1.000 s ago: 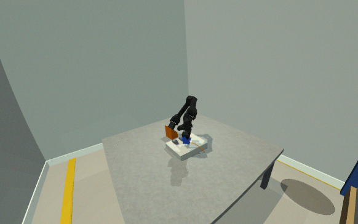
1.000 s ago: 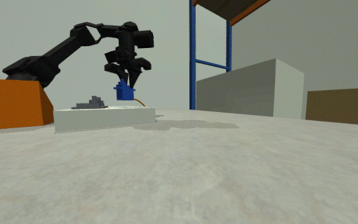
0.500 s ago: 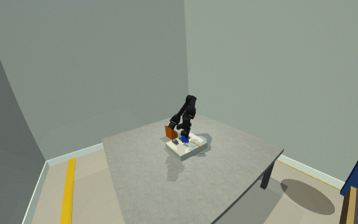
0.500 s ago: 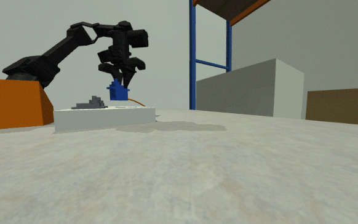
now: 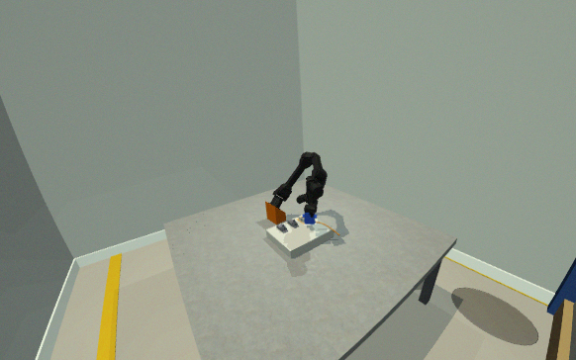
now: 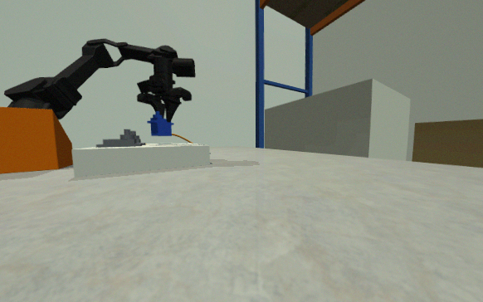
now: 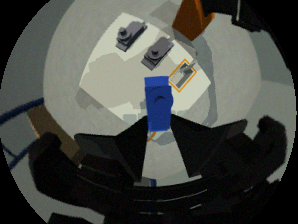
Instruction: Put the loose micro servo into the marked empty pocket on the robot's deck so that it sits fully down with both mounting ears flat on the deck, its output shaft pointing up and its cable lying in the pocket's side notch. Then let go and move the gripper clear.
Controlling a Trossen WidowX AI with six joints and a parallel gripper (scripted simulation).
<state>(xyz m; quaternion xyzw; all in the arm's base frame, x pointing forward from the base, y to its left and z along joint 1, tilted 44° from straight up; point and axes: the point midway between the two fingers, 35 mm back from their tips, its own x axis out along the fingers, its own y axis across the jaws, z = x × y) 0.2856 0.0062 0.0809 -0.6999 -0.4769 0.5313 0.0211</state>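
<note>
Now: the white deck 100 mm below my gripper tip, 70 mm to the right of it and 10 mm ahead of it.
</note>
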